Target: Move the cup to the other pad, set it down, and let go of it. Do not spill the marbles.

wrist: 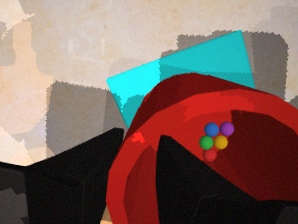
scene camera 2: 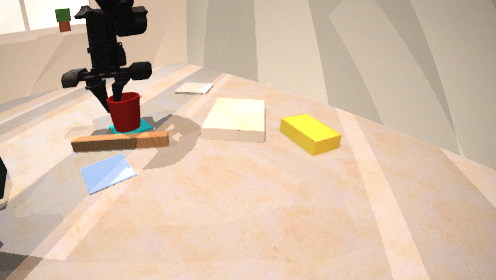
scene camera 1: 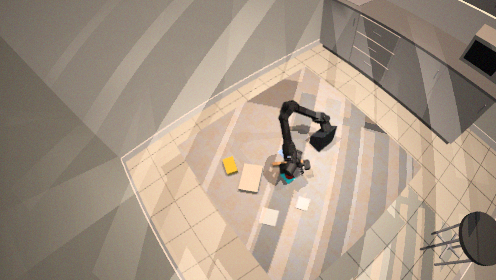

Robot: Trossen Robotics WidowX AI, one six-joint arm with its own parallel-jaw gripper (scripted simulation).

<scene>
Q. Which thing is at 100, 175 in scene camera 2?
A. A light blue pad.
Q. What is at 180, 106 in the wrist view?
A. A red cup.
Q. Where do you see a wooden bar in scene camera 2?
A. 157, 139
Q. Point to a red cup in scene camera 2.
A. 125, 114
</scene>
